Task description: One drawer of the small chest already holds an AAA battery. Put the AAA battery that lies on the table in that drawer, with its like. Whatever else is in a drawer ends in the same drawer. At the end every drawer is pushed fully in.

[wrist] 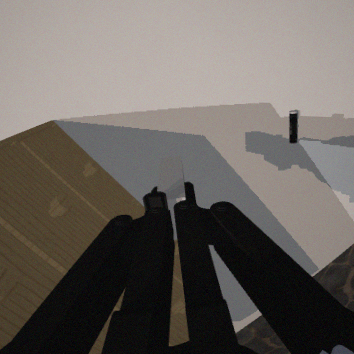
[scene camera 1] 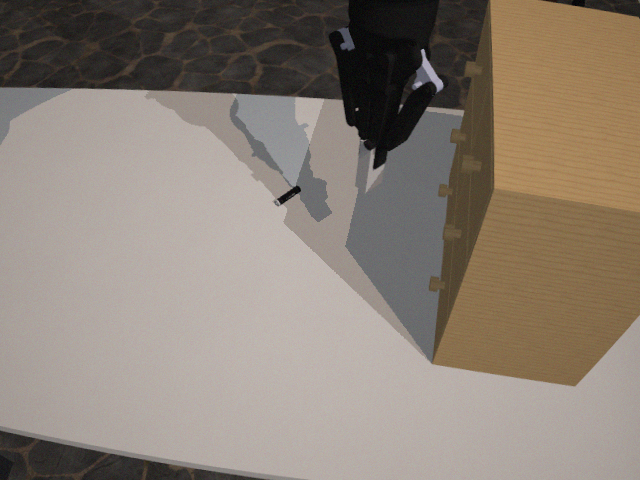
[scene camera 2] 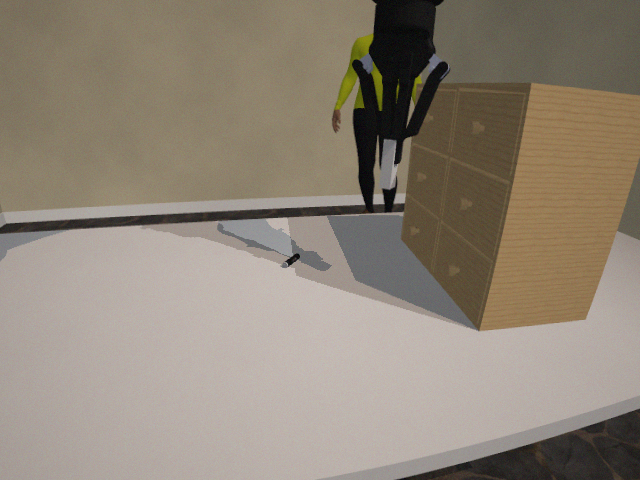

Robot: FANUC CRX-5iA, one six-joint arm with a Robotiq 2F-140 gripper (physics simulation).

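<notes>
A small black AAA battery with a silvery end (scene camera 1: pixel 287 196) (scene camera 2: pixel 291 260) (wrist: pixel 293 127) lies on its side on the white table (scene camera 1: pixel 155 310) (scene camera 2: pixel 206 361) (wrist: pixel 150 50). The wooden chest (scene camera 1: pixel 547 268) (scene camera 2: pixel 553 206) (wrist: pixel 45 200) stands to the right in the scene views, with six drawers in two columns and three rows, all looking pushed in. What the drawers hold is hidden. My gripper (scene camera 1: pixel 373 167) (scene camera 2: pixel 388 165) (wrist: pixel 172 172) is shut and empty, its pads together. It hangs above the table in front of the chest's drawer side, apart from the knobs and the battery.
Small knobs (scene camera 1: pixel 436 283) (scene camera 2: pixel 453 269) stick out from the drawer fronts. A person in a yellow top (scene camera 2: pixel 348 85) stands by the wall behind the table. The table's far edge (scene camera 1: pixel 206 92) runs behind the battery, and the chest casts a shadow on the table.
</notes>
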